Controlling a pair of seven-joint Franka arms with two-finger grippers.
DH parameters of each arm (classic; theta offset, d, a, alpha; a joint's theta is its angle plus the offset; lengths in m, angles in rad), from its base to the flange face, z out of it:
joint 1: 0 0.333 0 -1.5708
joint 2: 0 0 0 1.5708
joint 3: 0 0.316 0.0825 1.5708
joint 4: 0 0 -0.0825 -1.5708
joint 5: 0 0.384 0 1.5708
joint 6: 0 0 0.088 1.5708
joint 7: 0 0.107 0 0
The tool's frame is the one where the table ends.
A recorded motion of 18 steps. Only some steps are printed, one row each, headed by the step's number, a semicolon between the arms.
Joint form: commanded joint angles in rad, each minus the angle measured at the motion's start. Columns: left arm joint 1, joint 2, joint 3, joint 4, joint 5, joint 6, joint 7; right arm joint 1, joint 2, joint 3, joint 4, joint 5, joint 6, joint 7.
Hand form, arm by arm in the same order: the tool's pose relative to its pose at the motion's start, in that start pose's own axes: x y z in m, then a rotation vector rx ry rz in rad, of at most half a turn. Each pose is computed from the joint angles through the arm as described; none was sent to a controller.
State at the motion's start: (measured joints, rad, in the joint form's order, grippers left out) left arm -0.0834 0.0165 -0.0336 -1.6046 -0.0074 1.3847 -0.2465; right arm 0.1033 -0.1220 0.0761 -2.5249 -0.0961 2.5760 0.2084
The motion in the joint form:
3: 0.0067 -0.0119 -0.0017 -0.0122 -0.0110 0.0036 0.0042; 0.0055 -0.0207 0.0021 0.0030 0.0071 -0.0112 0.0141
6: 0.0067 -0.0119 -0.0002 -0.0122 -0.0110 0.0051 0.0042; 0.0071 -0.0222 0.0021 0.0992 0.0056 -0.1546 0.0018
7: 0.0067 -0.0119 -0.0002 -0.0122 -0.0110 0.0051 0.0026; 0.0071 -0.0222 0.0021 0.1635 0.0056 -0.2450 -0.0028
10: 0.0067 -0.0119 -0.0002 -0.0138 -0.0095 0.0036 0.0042; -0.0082 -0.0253 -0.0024 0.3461 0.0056 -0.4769 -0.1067
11: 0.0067 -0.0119 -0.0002 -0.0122 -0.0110 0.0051 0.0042; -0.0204 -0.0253 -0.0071 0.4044 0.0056 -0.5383 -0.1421
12: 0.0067 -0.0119 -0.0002 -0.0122 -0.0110 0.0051 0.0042; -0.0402 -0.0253 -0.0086 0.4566 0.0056 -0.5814 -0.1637
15: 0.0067 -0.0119 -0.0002 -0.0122 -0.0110 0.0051 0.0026; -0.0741 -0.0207 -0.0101 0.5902 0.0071 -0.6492 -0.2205
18: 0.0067 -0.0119 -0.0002 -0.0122 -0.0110 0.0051 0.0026; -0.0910 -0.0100 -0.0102 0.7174 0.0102 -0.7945 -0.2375
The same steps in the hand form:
3: -0.0031 -0.0020 -0.0003 -0.0121 0.0005 0.0013; 0.0011 -0.0029 -0.0098 0.0042 0.0121 0.0137
6: -0.0027 -0.0028 -0.0005 -0.0128 0.0018 -0.0002; 0.0212 -0.0033 -0.0348 -0.0130 -0.0312 0.0039
7: -0.0027 -0.0028 -0.0005 -0.0128 0.0018 -0.0018; 0.0336 -0.0030 -0.0528 -0.0225 -0.0562 0.0034
10: -0.0028 -0.0030 0.0004 -0.0106 -0.0008 -0.0005; 0.0652 0.0089 -0.1121 -0.0391 -0.1033 -0.0674
11: -0.0027 -0.0028 -0.0005 -0.0128 0.0018 -0.0002; 0.0747 0.0183 -0.1325 -0.0419 -0.1080 -0.0815
12: -0.0027 -0.0028 -0.0005 -0.0128 0.0018 -0.0002; 0.0836 0.0300 -0.1519 -0.0446 -0.1008 -0.0780
15: -0.0027 -0.0028 -0.0005 -0.0128 0.0018 -0.0018; 0.1057 0.0501 -0.2044 -0.0470 -0.0434 -0.0899
18: -0.0027 -0.0028 -0.0005 -0.0128 0.0018 -0.0018; 0.1121 0.0617 -0.2460 -0.0491 -0.0739 -0.0788

